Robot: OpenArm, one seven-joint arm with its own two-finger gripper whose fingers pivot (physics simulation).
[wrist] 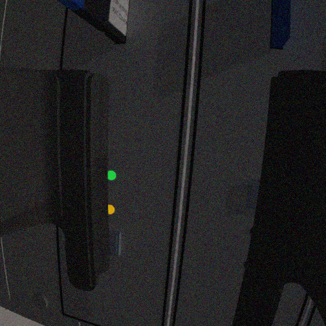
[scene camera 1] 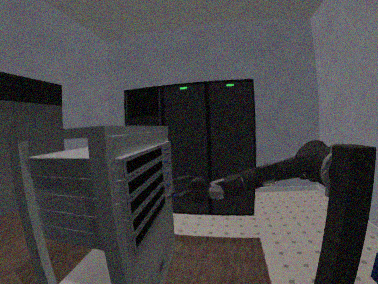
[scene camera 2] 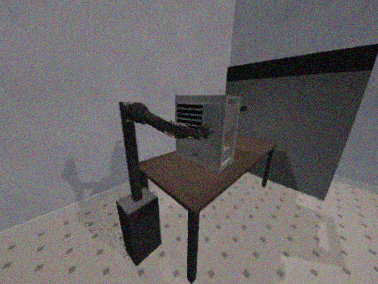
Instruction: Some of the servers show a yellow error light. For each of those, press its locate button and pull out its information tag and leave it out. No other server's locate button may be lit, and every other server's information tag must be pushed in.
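The grey server rack (scene camera 1: 101,195) (scene camera 2: 192,149) stands on the table, with servers (scene camera 1: 146,172) stacked in it behind black vents. In the wrist view a dark server front (wrist: 142,135) shows a green light (wrist: 111,175), a yellow light (wrist: 111,209) and a faint bluish button (wrist: 116,243), partly beside the left finger. A pulled-out tag (wrist: 119,19) with a white printed label shows at the top left, and a blue tag (wrist: 280,24) at the upper right. My gripper (scene camera 1: 182,189) (scene camera 2: 206,131) (wrist: 179,195) is partly open and empty, in front of the server fronts. The other servers' lights are too small to read.
The brown table (scene camera 1: 220,257) (scene camera 2: 195,185) carries the rack. A silver seam (wrist: 185,140) runs between two server fronts in the wrist view. Black cabinets (scene camera 1: 232,145) with green lights stand at the back. The arm's post (scene camera 1: 345,215) (scene camera 2: 132,160) stands beside the table.
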